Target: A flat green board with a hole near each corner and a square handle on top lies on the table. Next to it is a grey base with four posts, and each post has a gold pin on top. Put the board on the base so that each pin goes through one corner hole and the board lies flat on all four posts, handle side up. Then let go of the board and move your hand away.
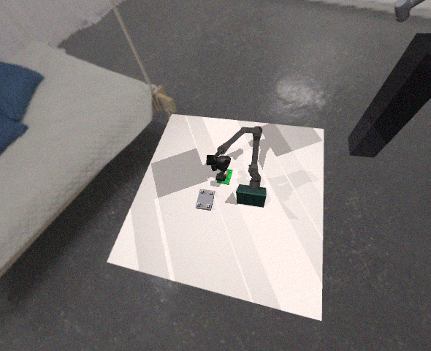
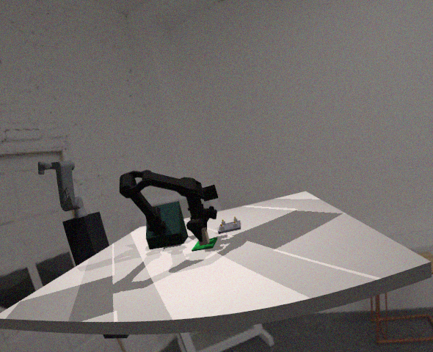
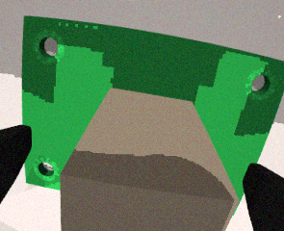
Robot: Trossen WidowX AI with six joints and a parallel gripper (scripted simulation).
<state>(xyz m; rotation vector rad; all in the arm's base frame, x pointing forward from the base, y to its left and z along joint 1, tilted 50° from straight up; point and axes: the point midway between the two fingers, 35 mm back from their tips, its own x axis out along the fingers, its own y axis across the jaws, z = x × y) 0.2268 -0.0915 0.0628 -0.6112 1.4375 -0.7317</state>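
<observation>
My gripper tip is 1 cm above the green board. Round my gripper tip: grey base (10 cm ahead, 20 cm to the left, 2 cm below).
</observation>
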